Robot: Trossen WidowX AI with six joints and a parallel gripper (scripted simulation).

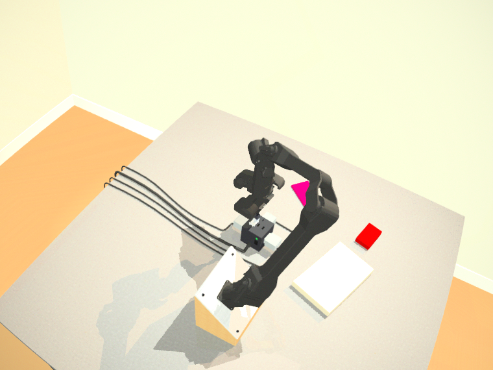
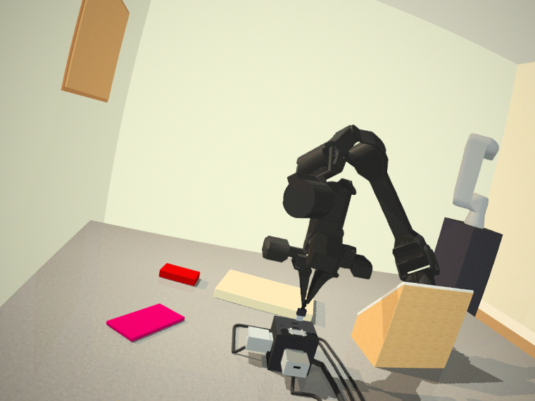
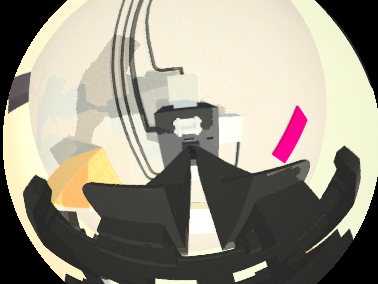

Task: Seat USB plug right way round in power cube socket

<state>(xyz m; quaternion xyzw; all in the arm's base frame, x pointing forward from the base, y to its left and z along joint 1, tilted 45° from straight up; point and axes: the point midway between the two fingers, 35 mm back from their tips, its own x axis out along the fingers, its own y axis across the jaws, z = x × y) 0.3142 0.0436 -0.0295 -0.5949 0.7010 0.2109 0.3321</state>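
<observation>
My gripper tip is 2 cm above the white USB plug. The rest, counted from my gripper tip: cream slab (4 cm behind, 31 cm to the right, 12 cm below); red block (18 cm ahead, 37 cm to the right, 12 cm below); pink card (26 cm ahead, 11 cm to the right, 13 cm below).
</observation>
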